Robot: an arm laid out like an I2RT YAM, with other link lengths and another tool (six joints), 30 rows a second.
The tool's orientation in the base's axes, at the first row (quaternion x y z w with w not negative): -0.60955, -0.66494, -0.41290, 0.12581
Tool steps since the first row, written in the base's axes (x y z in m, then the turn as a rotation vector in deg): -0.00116, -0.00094, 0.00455, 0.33, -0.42, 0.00; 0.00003, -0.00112, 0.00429, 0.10, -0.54, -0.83; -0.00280, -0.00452, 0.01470, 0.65, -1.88, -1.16; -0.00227, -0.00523, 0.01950, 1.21, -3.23, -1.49; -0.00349, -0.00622, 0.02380, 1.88, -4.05, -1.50; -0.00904, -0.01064, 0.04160, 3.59, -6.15, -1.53; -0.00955, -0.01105, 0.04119, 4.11, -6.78, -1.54; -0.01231, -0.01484, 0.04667, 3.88, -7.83, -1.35
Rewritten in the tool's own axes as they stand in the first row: 0.00265, 0.00082, -0.00390, -0.37, 0.34, -0.18; 0.00208, 0.00182, -0.00347, -0.96, -0.19, 0.17; 0.00730, 0.00364, -0.01334, -2.25, 0.29, -0.37; 0.00989, 0.00608, -0.01667, -3.55, 0.79, -0.93; 0.01235, 0.00675, -0.02047, -4.29, 1.47, -1.27; 0.02242, 0.00909, -0.03661, -6.18, 3.19, -2.15; 0.02197, 0.00850, -0.03681, -6.75, 3.72, -2.42; 0.02359, 0.00846, -0.04384, -7.31, 3.67, -3.35
